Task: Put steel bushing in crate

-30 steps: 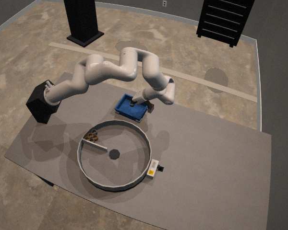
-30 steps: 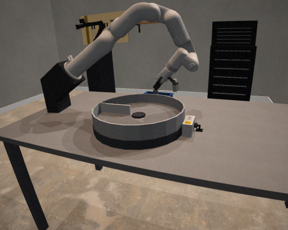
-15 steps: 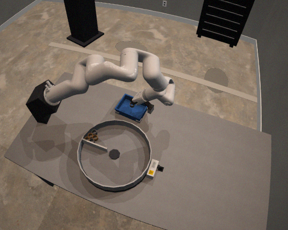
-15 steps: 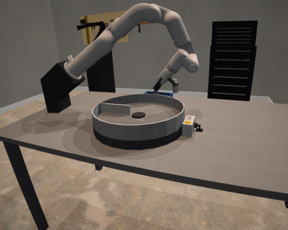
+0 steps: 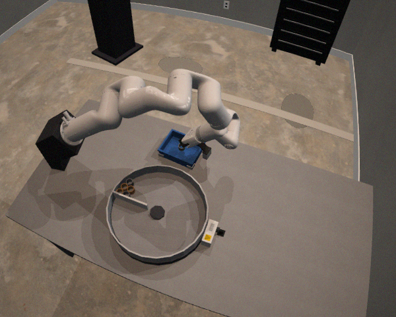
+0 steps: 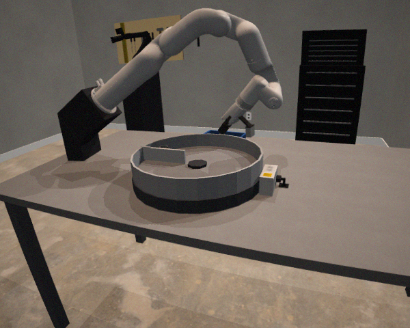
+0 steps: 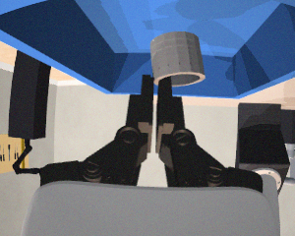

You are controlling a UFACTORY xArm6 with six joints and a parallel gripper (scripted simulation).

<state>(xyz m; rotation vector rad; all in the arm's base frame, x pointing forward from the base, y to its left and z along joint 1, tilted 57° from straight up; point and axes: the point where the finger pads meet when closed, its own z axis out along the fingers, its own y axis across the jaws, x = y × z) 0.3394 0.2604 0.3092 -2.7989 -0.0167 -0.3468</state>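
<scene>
Now: hand 1 cm to the left of the blue crate and 5 cm above it. Also, from my hand: round turning table (13 cm ahead, 35 cm to the right, 2 cm below).
</scene>
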